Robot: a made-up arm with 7 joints. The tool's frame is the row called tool. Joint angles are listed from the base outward.
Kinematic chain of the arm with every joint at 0, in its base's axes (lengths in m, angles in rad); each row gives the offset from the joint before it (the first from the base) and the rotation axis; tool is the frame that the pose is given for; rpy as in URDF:
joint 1: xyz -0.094 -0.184 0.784 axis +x
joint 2: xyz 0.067 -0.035 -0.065 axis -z
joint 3: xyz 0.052 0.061 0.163 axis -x
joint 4: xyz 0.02 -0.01 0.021 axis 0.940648 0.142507 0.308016
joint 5: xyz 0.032 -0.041 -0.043 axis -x
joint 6: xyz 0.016 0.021 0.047 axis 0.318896 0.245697 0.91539
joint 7: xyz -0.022 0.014 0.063 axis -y
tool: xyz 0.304 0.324 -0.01 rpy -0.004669 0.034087 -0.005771
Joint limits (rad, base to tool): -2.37..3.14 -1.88..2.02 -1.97..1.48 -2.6..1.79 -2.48..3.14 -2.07..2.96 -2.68..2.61
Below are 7 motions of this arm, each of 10 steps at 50 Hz.
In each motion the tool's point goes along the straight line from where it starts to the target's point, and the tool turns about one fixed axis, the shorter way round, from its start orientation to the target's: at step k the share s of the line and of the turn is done. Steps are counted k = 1, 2, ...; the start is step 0. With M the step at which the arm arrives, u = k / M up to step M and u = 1 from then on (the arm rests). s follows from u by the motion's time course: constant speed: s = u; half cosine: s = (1 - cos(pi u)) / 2; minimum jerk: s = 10 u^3 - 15 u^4 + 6 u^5.
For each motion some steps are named. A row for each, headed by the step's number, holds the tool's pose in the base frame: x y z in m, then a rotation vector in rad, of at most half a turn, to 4 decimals.
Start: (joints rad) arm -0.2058 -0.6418 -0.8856 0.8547 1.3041 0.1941 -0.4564
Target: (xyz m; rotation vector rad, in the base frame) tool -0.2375 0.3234 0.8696 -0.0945 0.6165 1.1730
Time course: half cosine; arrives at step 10
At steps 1, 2, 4, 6, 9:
1: -0.1731 0.3326 0.9191 0.0203 0.5354 1.0842
2: -0.1778 0.3320 0.9155 0.0120 0.5413 1.0908
4: -0.1943 0.3296 0.9028 -0.0172 0.5621 1.1137
6: -0.2147 0.3267 0.8871 -0.0535 0.5878 1.1419
9: -0.2359 0.3236 0.8708 -0.0916 0.6145 1.1708

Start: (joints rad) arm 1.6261 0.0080 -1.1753 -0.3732 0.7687 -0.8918 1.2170
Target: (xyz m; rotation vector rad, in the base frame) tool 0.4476 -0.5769 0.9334 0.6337 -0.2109 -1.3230
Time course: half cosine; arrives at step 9
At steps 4, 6, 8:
4: 0.4349 -0.5721 0.9729 0.6010 -0.2864 -1.3179
6: 0.4422 -0.5749 0.9502 0.6198 -0.2431 -1.3210
8: 0.4469 -0.5767 0.9354 0.6320 -0.2148 -1.3228

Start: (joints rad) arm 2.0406 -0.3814 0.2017 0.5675 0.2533 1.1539 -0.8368
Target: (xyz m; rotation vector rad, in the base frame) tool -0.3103 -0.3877 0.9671 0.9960 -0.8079 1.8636
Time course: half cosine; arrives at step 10
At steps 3, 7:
3: -0.3224 -0.3994 0.9189 0.9451 -0.9185 1.9232
7: -0.3134 -0.3907 0.9546 0.9832 -0.8365 1.8794

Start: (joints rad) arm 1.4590 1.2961 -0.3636 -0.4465 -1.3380 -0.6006 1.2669
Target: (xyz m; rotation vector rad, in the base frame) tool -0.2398 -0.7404 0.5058 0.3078 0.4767 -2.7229
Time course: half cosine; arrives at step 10
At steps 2, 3, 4, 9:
2: -0.2194 -0.7343 0.4727 0.2628 0.5757 -2.6600
3: -0.2219 -0.7350 0.4768 0.2683 0.5638 -2.6679
4: -0.2251 -0.7360 0.4819 0.2752 0.5487 -2.6778
9: -0.2392 -0.7402 0.5049 0.3066 0.4794 -2.7212

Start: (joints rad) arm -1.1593 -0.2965 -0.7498 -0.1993 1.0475 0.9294 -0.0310
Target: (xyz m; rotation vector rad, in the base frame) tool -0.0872 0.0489 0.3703 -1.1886 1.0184 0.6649
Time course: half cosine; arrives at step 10
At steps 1, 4, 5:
1: -0.0728 0.0105 0.3516 -1.2724 1.0192 0.6080
4: -0.0776 0.0231 0.3577 -1.2449 1.0191 0.6269
5: -0.0798 0.0292 0.3607 -1.2316 1.0190 0.6359

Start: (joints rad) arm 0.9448 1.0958 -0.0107 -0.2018 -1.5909 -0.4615 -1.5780
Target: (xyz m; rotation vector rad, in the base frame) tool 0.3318 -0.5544 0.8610 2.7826 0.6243 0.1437
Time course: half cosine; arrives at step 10
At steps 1, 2, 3, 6, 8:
1: 0.3306 -0.5470 0.8767 2.7627 0.6309 0.2375
2: 0.3307 -0.5475 0.8756 2.7642 0.6305 0.2307
3: 0.3308 -0.5484 0.8738 2.7666 0.6298 0.2201
6: 0.3314 -0.5518 0.8666 2.7759 0.6267 0.1770
8: 0.3317 -0.5537 0.8625 2.7808 0.6250 0.1529

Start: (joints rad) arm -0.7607 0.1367 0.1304 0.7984 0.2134 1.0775 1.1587
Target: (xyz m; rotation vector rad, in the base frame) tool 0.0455 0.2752 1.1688 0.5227 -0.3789 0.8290
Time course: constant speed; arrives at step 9
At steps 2, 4, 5, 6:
2: 0.0458 0.2458 1.1989 0.5658 -0.4667 0.7910
4: 0.0457 0.2542 1.1903 0.5536 -0.4417 0.8020
5: 0.0457 0.2584 1.1860 0.5474 -0.4291 0.8075
6: 0.0456 0.2626 1.1817 0.5413 -0.4166 0.8129

